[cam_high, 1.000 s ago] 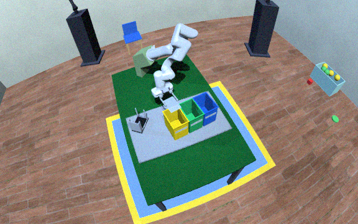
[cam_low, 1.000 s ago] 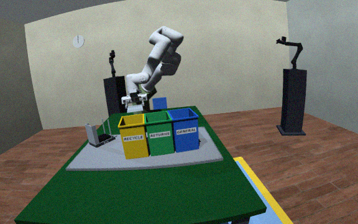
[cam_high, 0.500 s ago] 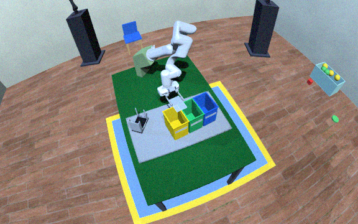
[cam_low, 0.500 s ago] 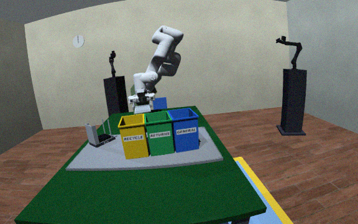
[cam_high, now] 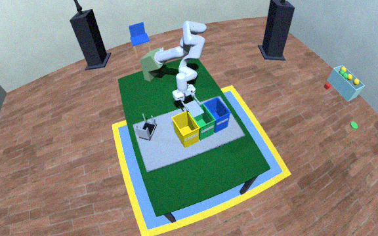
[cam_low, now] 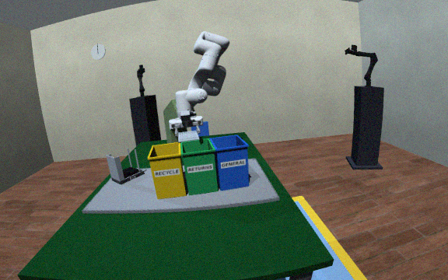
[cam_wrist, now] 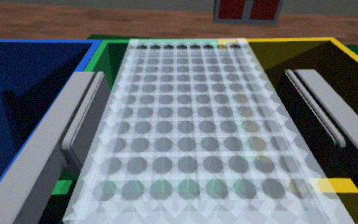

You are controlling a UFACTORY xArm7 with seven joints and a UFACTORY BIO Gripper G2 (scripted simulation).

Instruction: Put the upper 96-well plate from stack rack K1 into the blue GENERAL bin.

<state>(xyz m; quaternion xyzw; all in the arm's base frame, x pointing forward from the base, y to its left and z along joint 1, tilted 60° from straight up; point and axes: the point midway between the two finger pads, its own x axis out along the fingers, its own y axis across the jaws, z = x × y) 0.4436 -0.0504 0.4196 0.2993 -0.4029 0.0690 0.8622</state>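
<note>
The blue general bin is 1 cm behind my hand, 18 cm to the left of it and 13 cm below it. Also, from my hand: green returns bin 5 cm ahead, 6 cm to the left, 13 cm below; clear 96-well plate 2 cm ahead, 1 cm to the left, 1 cm below; yellow recycle bin 12 cm ahead, 5 cm to the right, 13 cm below.
</note>
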